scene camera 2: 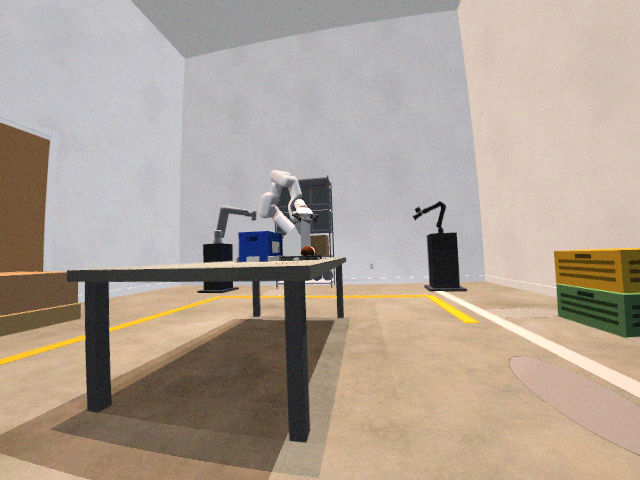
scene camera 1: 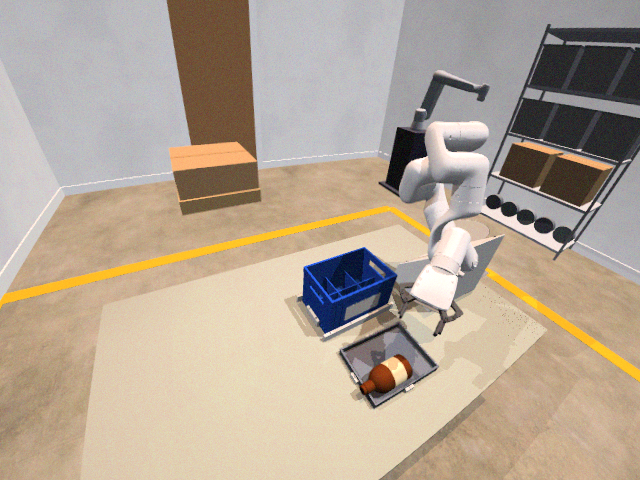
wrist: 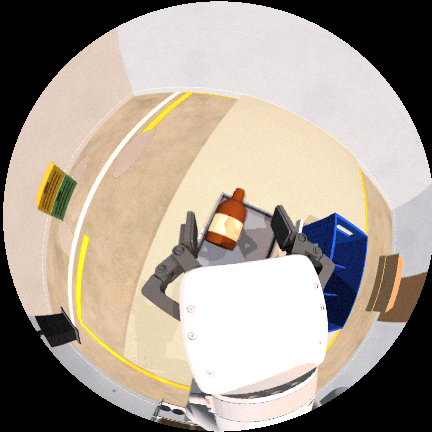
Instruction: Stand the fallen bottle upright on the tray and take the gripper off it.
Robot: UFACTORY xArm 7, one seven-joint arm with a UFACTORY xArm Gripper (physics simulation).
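Places are measured from the arm's base along level axes (x ahead, y left, z up), in metres.
Where they show: gripper, fingertip midpoint: [scene camera 2: 307, 220] [scene camera 1: 417, 326] [wrist: 235, 217]; arm's base, origin of the base link: [scene camera 2: 293, 233].
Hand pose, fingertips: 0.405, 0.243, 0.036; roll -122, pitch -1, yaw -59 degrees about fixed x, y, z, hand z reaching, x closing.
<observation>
Things, the pixels of their top centre, and the offset from my fingertips, as dx, dy, dz. "spot": a spot on its surface instead.
- brown bottle, middle of its top: [wrist: 231, 211] [scene camera 1: 386, 371] [scene camera 2: 307, 246] +0.056, +0.009, -0.162
- grey tray, surface spot: [wrist: 260, 226] spot: +0.078, -0.081, -0.236
- blue crate, middle of its top: [wrist: 346, 280] [scene camera 1: 350, 270] [scene camera 2: 262, 233] +0.006, -0.306, -0.066
The brown bottle [scene camera 1: 391, 373] [scene camera 2: 308, 250] [wrist: 227, 222] with a cream label lies on its side in the grey tray [scene camera 1: 368, 352] [wrist: 260, 226]. In scene camera 1 its neck points to the lower left and reaches over the tray's rim; in the wrist view the neck points up and away from the gripper. My gripper [scene camera 1: 419, 324] [scene camera 2: 305, 217] [wrist: 235, 217] is open and empty. It hangs above and behind the tray, apart from the bottle. In the wrist view the bottle and tray show between and beyond its fingers.
A blue crate [scene camera 1: 323, 305] [scene camera 2: 253, 246] [wrist: 346, 257] with dividers stands beside the tray, on the left in scene camera 1 and on the right in the wrist view. A pale upright panel [scene camera 1: 483, 263] [scene camera 2: 305, 235] stands behind the gripper. These stand on the table [scene camera 1: 206, 372] [scene camera 2: 180, 273].
</observation>
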